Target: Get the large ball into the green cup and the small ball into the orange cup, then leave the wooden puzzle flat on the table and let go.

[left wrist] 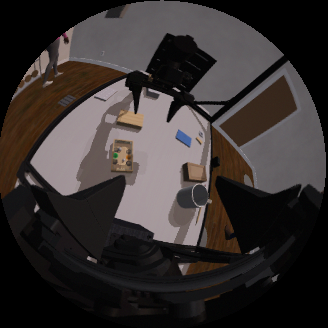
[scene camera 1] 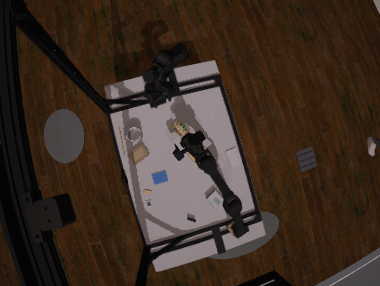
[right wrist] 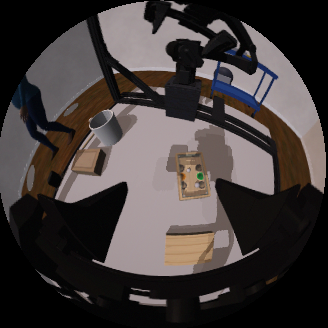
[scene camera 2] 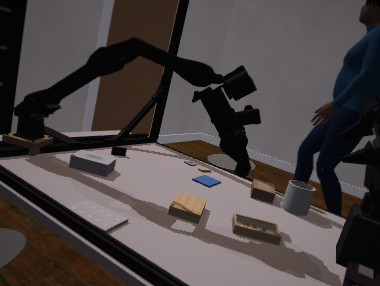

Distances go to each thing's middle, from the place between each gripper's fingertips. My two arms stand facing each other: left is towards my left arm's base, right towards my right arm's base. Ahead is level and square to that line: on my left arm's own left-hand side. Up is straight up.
Labels:
Now: right hand 140 mm above the wooden puzzle (scene camera 2: 242,225), 60 mm to the right of it and 50 mm short of it.
My left gripper is now 24 cm above the wooden puzzle, 13 cm to the left of it and 5 cm short of it.

